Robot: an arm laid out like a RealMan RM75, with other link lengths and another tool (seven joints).
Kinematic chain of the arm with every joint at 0, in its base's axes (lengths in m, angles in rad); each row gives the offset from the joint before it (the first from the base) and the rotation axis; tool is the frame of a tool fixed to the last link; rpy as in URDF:
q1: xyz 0 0 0.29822 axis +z
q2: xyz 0 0 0 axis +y
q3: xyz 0 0 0.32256 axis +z
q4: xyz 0 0 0 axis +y
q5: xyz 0 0 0.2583 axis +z
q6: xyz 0 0 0 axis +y
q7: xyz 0 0 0.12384 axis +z
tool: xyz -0.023 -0.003 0.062 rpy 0 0.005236 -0.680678
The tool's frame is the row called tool.
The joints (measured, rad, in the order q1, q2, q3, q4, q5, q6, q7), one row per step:
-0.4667 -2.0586 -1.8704 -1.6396 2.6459 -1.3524 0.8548
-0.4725 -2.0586 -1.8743 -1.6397 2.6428 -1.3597 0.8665
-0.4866 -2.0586 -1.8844 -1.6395 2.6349 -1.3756 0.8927
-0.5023 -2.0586 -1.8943 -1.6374 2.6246 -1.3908 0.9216
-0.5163 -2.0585 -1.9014 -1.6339 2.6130 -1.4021 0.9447
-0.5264 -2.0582 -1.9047 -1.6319 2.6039 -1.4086 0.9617
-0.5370 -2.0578 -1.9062 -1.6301 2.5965 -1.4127 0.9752
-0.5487 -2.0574 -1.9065 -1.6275 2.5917 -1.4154 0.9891
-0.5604 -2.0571 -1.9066 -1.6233 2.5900 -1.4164 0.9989
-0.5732 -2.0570 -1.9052 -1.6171 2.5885 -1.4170 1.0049
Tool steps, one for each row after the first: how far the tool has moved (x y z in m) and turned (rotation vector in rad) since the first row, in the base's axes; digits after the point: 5 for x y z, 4 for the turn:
0.00205 0.00063 0.00035 -0.0080 0.0041 -0.0095
0.00707 0.00235 0.00133 -0.0249 0.0117 -0.0317
0.01281 0.00444 0.00173 -0.0440 0.0186 -0.0576
0.01830 0.00637 0.00125 -0.0613 0.0213 -0.0805
0.02288 0.00790 0.00067 -0.0736 0.0236 -0.0998
0.02793 0.00975 0.00001 -0.0833 0.0258 -0.1188
0.03320 0.01200 -0.00071 -0.0924 0.0308 -0.1389
0.03777 0.01446 -0.00142 -0.0987 0.0357 -0.1545
0.04258 0.01698 -0.00297 -0.1058 0.0387 -0.1675

